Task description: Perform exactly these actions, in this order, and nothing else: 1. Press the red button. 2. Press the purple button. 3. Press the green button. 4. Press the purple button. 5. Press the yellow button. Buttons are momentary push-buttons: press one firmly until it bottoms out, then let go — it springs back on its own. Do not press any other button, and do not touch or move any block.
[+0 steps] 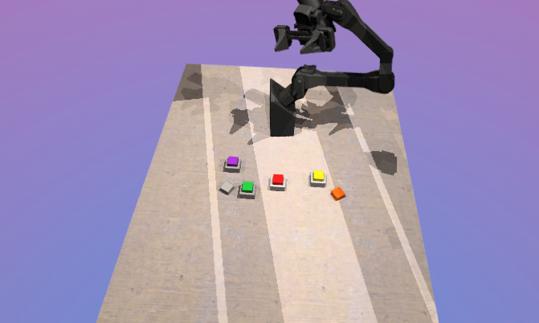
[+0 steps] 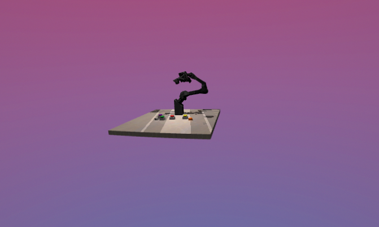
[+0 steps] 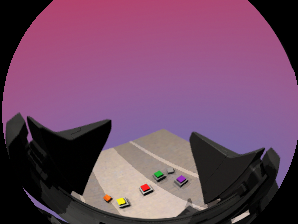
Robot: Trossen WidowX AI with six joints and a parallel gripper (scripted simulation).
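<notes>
The red button lies 380 mm below my gripper tip, 160 mm ahead of it and 10 mm to the left of it. The rest, counted from my gripper tip: grey block: 400 mm below, 210 mm ahead, 150 mm to the right; then yellow button: 380 mm below, 140 mm to the left, 120 mm ahead; then green button: 380 mm below, 210 mm ahead, 80 mm to the right.
</notes>
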